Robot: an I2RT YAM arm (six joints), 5 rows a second.
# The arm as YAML. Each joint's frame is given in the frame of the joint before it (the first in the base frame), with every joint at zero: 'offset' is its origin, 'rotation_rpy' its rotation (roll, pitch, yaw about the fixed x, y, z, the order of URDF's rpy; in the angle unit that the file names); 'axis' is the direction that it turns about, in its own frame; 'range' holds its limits. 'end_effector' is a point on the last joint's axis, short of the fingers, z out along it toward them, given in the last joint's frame.
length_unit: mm
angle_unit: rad
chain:
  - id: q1
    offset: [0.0, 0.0, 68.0]
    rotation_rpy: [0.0, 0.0, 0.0]
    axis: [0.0, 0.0, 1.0]
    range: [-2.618, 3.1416]
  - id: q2
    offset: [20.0, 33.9, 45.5]
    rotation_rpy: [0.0, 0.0, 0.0]
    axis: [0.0, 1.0, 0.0]
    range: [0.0, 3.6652]
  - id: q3
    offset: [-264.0, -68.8, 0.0]
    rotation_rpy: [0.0, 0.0, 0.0]
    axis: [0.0, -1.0, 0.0]
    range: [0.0, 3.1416]
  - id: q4
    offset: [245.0, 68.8, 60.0]
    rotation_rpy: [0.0, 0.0, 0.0]
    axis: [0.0, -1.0, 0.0]
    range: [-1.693, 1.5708]
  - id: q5
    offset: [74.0, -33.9, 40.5]
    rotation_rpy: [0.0, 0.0, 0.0]
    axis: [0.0, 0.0, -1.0]
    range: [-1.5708, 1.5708]
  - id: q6
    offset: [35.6, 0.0, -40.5]
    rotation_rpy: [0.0, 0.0, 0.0]
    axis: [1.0, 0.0, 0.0]
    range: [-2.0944, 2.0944]
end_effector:
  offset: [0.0, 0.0, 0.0]
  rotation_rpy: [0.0, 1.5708, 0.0]
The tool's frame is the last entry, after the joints.
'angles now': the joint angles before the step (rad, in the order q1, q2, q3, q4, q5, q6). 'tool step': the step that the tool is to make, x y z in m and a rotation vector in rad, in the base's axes. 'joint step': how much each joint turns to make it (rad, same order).
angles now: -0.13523 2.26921 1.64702 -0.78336 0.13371 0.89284
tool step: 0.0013 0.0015 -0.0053 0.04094 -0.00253 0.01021
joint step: 0.00040 0.01264 0.00011 0.00987 -0.04196 -0.00302
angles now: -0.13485 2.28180 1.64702 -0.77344 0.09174 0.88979
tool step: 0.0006 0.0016 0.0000 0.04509 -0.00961 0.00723
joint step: 0.00003 -0.00011 0.00002 0.00330 -0.04653 0.00042
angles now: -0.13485 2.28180 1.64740 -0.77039 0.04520 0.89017
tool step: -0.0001 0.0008 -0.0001 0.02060 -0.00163 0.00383
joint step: 0.00008 -0.00024 -0.00065 -0.00073 -0.02097 -0.00031
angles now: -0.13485 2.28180 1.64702 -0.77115 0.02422 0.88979
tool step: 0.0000 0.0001 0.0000 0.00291 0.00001 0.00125
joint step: -0.00002 0.00009 0.00019 -0.00049 -0.00305 -0.00078
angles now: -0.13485 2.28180 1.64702 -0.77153 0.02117 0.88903
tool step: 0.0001 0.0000 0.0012 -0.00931 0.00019 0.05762
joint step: 0.00000 -0.00232 0.00095 -0.00098 -0.00038 -0.05837
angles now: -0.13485 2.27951 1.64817 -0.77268 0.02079 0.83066
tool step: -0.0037 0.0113 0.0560 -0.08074 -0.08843 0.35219
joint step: 0.02412 -0.12943 0.00862 -0.03314 -0.00379 -0.33524
